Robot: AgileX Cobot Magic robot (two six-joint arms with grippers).
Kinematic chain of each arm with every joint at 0, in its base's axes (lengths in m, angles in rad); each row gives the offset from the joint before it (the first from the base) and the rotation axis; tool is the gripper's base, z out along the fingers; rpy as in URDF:
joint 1: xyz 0 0 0.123 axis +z
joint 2: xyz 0 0 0 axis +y
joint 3: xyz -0.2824 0 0.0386 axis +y
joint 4: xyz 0.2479 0 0.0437 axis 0.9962 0 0.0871
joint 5: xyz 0 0 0 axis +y
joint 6: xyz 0.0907 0 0.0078 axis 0.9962 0 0.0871
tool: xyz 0 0 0 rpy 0 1.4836 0
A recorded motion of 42 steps. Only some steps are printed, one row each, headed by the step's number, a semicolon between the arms.
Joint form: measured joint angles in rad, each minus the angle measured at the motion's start. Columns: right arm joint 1, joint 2, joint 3, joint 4, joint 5, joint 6; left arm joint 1, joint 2, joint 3, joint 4, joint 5, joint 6.
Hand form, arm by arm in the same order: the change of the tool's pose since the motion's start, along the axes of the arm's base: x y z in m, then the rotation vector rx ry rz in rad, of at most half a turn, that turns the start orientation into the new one. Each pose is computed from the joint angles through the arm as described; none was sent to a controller.
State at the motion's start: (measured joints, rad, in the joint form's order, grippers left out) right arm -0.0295 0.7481 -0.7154 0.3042 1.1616 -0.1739; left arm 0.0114 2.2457 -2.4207 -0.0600 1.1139 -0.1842
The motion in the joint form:
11: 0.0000 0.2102 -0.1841 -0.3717 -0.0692 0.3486; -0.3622 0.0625 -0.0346 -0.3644 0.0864 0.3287
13: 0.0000 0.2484 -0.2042 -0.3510 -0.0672 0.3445; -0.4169 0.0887 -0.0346 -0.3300 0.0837 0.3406
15: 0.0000 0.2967 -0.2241 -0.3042 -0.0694 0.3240; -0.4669 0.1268 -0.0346 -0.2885 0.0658 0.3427
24: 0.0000 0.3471 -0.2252 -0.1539 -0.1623 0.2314; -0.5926 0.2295 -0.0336 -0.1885 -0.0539 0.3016
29: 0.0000 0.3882 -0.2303 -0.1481 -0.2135 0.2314; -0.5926 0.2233 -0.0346 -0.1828 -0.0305 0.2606
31: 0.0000 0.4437 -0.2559 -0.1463 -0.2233 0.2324; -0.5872 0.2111 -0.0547 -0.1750 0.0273 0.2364
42: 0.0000 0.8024 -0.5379 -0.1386 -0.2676 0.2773; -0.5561 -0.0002 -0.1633 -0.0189 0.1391 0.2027
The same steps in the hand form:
11: 0.0536 -0.0321 0.0245 -0.2053 0.0010 -0.3299; -0.0387 -0.2080 -0.0191 -0.1389 0.0635 -0.7215
13: 0.0623 -0.0307 0.0238 -0.1894 0.0232 -0.3239; -0.0447 -0.2327 -0.0335 -0.0965 0.0866 -0.7744
15: 0.0734 -0.0272 0.0211 -0.1558 0.0528 -0.3027; -0.0480 -0.2557 -0.0536 -0.0524 0.1080 -0.8093
24: 0.0913 -0.0163 0.0165 -0.0451 0.0113 -0.2350; -0.0590 -0.3158 -0.1053 0.0246 0.1010 -0.8518
29: 0.1037 -0.0166 0.0118 -0.0387 -0.0026 -0.2436; -0.0609 -0.3143 -0.1029 0.0108 0.1283 -0.8241
31: 0.1171 -0.0169 0.0077 -0.0385 0.0179 -0.2458; -0.0636 -0.3090 -0.0932 0.0113 0.1582 -0.8111
42: 0.2144 -0.0197 -0.0064 -0.0144 0.0601 -0.2924; -0.0897 -0.2592 0.0390 0.1088 -0.0696 -0.7212

